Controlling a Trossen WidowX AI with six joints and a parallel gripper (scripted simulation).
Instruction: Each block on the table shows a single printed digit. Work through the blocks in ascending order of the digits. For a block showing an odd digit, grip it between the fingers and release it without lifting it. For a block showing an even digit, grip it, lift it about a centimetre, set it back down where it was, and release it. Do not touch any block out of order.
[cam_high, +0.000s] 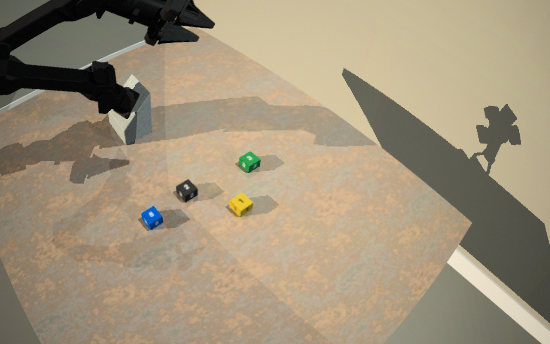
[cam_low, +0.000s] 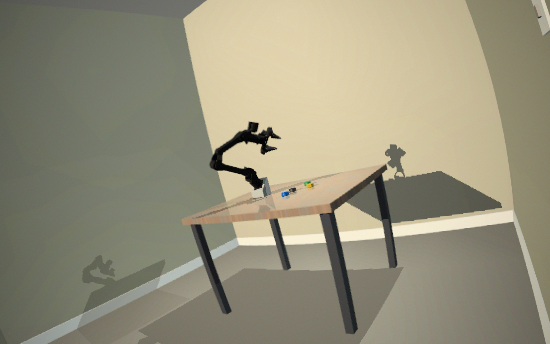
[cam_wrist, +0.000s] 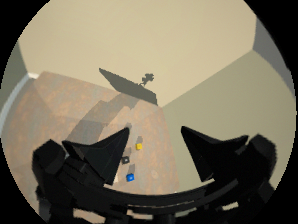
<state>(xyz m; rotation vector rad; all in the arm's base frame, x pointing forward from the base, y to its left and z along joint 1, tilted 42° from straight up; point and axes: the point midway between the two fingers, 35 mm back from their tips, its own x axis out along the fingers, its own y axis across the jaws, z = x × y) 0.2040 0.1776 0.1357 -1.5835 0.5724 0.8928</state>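
The yellow block is 160 mm ahead of my gripper tip, 40 mm to the right of it and 300 mm below it. Round my gripper tip: blue block (60 mm ahead, 200 mm to the right, 300 mm below); green block (100 mm ahead, 50 mm to the left, 300 mm below); black block (60 mm ahead, 100 mm to the right, 300 mm below).
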